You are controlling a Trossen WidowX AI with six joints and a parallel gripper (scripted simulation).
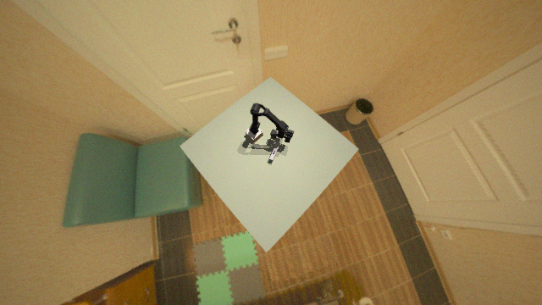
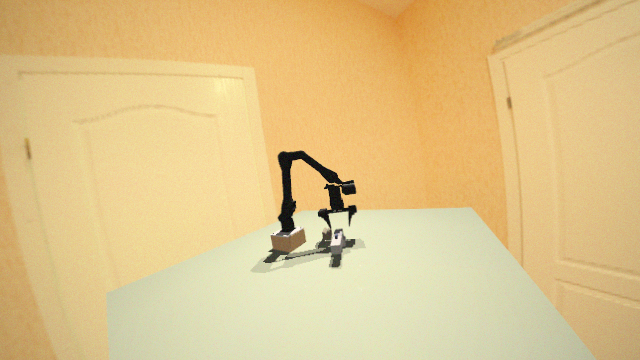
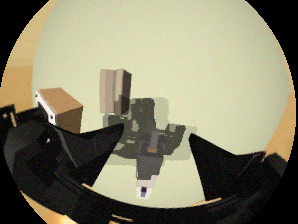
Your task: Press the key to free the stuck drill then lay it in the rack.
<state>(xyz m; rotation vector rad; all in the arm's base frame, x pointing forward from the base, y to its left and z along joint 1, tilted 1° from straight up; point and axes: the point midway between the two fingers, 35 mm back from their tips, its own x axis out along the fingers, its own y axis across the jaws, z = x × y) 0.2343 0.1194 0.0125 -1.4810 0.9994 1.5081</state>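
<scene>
Now: the drill 20 mm ahead of my gripper tip, 60 mm to the right of it and 10 mm below it. From my gripper tip the other things lie so: small grey-brown block: 90 mm behind, 10 mm to the left, 40 mm below.
</scene>
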